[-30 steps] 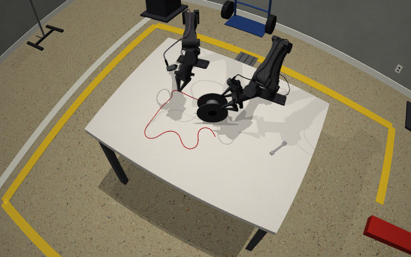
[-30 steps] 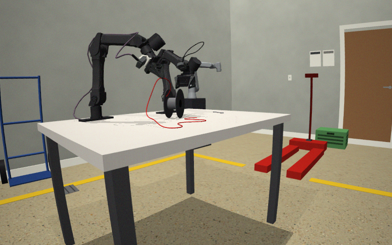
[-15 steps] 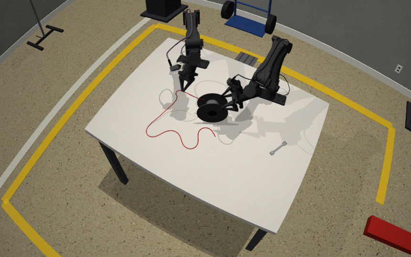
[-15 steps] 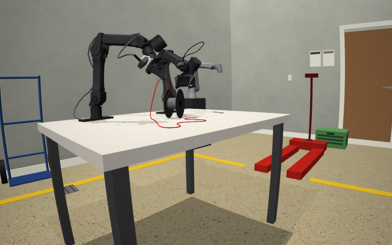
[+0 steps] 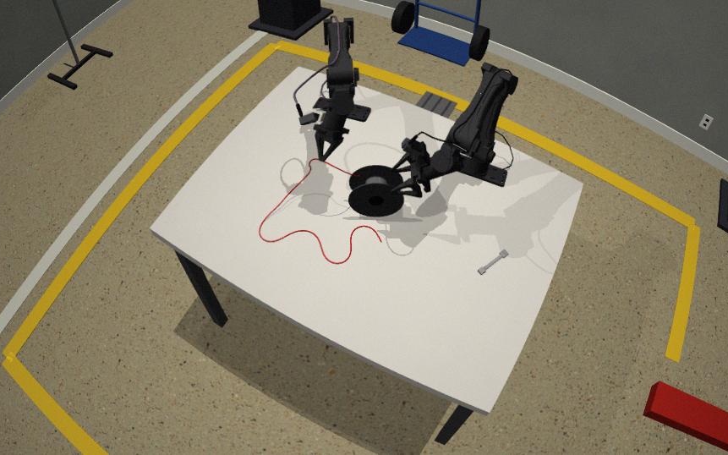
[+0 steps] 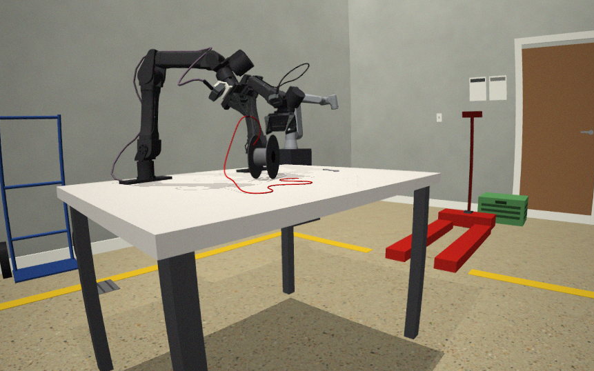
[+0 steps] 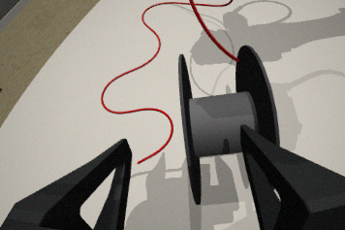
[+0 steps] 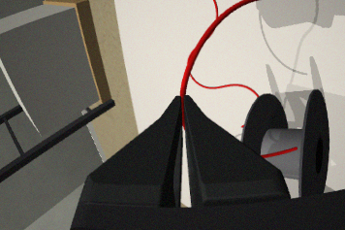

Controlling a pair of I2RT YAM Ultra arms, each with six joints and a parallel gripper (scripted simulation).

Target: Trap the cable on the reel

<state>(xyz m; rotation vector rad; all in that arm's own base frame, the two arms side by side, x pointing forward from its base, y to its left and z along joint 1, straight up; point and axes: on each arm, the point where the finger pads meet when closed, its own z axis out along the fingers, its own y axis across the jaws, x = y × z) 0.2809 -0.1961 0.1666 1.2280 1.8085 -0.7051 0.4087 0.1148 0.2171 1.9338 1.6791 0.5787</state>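
Right now the black reel is 9 cm below my left hand and 6 cm to the right of it. From my left hand the other things lie so: small grey dumbbell-shaped part 33 cm to the left, 16 cm below, 2 cm behind.
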